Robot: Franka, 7 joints.
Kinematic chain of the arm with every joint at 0, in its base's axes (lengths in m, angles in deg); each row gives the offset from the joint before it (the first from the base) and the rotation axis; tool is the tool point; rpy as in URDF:
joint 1: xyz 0 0 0.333 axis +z
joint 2: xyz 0 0 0 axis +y
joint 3: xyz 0 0 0.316 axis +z
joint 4: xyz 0.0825 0 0 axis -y
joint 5: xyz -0.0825 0 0.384 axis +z
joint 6: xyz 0 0 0 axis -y
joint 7: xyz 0.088 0 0 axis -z
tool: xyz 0 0 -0.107 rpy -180 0 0
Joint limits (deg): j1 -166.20..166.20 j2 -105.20..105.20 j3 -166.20..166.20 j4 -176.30..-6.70 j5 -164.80..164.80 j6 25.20..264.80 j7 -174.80..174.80
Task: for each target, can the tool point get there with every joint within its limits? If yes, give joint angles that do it. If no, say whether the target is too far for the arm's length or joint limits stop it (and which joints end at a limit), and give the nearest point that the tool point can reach.
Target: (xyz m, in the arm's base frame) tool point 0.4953 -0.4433 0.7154
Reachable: yes | joints 96.49 -48.07 -80.57 -60.43 82.61 200.61 -67.07
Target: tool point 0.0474 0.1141 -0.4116
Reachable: no: joint limits stop it (at a limit: joint 2) | nearest point 0.0547 0.1318 -0.3418 | short by 0.072 m
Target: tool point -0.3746 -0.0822 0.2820
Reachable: yes | joints -74.33 34.91 -85.54 -138.70 -10.42 92.38 66.45
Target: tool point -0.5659 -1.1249 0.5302
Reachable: no: too far | nearest point -0.3809 -0.7572 0.4657 | short by 0.417 m
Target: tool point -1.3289 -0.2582 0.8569
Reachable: no: too far | nearest point -0.7854 -0.1526 0.6426 | short by 0.594 m
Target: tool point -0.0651 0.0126 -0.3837
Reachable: no: joint limits stop it (at a limit: joint 1, joint 2) | nearest point -0.0877 0.0185 -0.3242 | short by 0.064 m
